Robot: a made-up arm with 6 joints.
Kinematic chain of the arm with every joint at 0, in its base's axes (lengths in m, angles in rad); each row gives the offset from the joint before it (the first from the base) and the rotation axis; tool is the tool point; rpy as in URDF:
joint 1: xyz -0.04 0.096 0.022 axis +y
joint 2: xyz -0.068 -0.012 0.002 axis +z
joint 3: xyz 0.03 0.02 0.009 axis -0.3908 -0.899 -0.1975
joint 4: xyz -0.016 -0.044 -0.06 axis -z
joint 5: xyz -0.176 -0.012 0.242 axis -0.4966 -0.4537 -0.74
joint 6: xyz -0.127 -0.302 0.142 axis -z
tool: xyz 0 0.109 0.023 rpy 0.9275 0.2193 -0.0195
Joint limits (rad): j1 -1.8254..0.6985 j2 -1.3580..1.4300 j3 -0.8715..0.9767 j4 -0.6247..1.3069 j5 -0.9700..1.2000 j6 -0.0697..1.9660
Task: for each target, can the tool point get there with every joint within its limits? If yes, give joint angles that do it. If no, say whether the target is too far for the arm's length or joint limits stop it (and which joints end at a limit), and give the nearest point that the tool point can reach.
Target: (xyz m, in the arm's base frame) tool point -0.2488 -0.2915 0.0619
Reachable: yes | joints -1.0946 -0.4414 -0.2783 -0.4276 -0.5447 1.3234
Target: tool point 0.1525 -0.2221 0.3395
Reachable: yes | joints 0.0442 0.5776 -0.4806 -0.3852 0.0487 0.5511
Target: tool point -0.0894 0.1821 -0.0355
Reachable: no: joint limits stop it (at a limit: joint 2, joint 3, joint 4, joint 5) | nearest point -0.1381 0.3675 -0.0922 | short by 0.200 m
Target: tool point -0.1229 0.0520 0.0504
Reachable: no: joint limits stop it (at a limit: joint 1, joint 2, joint 5) | nearest point -0.2687 -0.0028 0.1486 | short by 0.184 m
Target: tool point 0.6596 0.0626 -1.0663
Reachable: no: too far | nearest point 0.2921 0.0731 -0.5741 | short by 0.614 m
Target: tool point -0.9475 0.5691 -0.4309
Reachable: no: too far | nearest point -0.6029 0.3714 -0.2589 | short by 0.433 m
